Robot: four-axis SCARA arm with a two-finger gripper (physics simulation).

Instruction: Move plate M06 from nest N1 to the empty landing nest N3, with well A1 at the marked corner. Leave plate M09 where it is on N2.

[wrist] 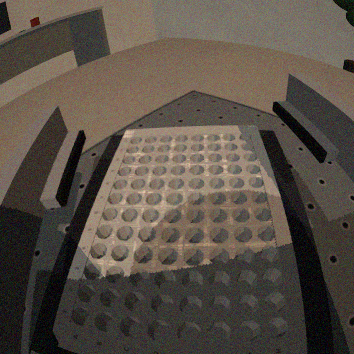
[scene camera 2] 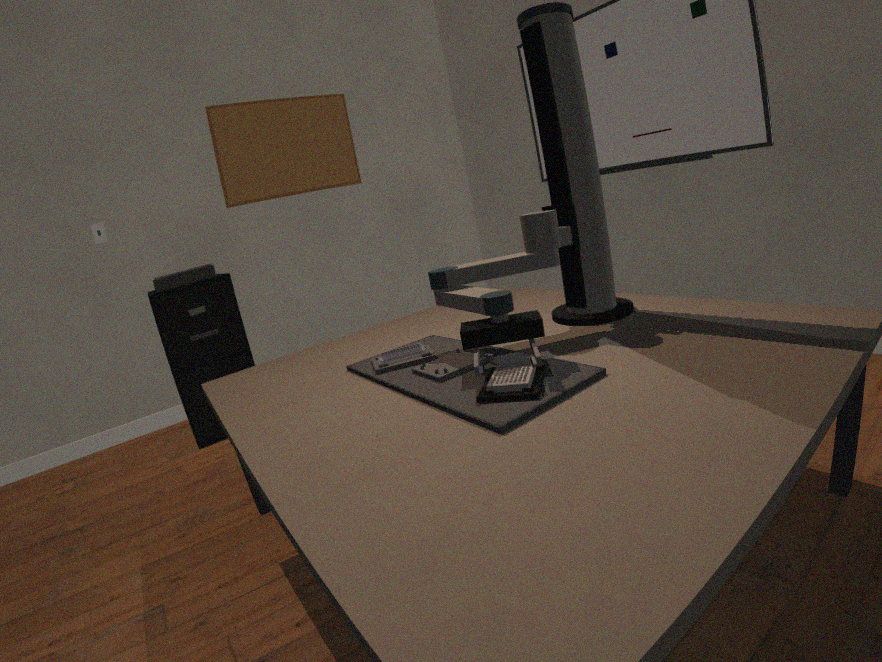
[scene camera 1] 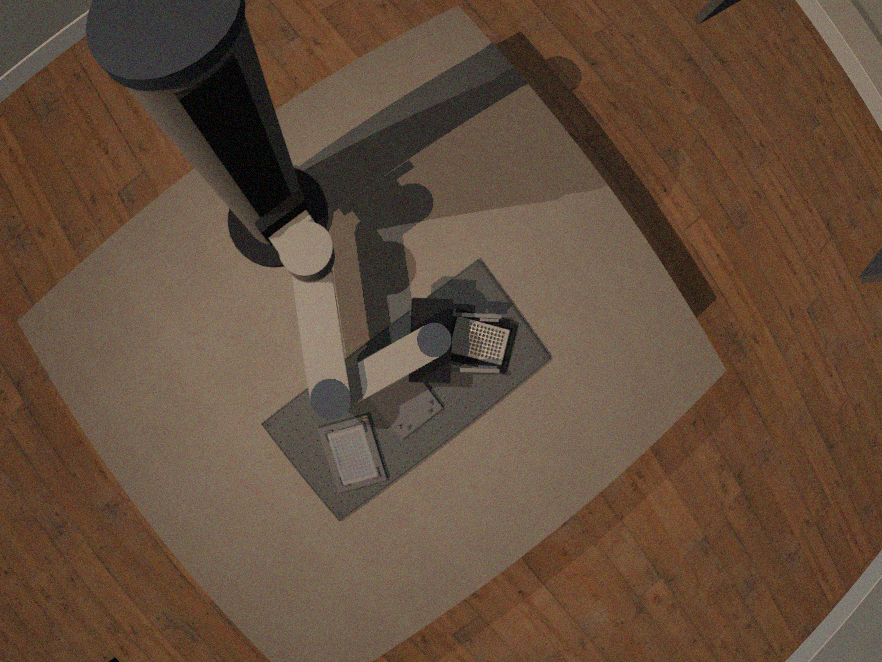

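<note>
Plate M06, a pale many-welled plate, sits in the black nest at the right of the board. My gripper is open above it. One finger stands off each long side of the plate, with a gap on both sides in the wrist view. Plate M09 lies in a light grey nest at the board's other end. The empty landing nest, light grey with small raised pins, lies between them, partly under the arm in scene camera 1. Well A1 and the marked corner are too small to tell.
The dark grey board with small holes carries the nests on the tan table. The arm's column stands behind the board. The forearm reaches over the board. Shadows cross the plate's near part.
</note>
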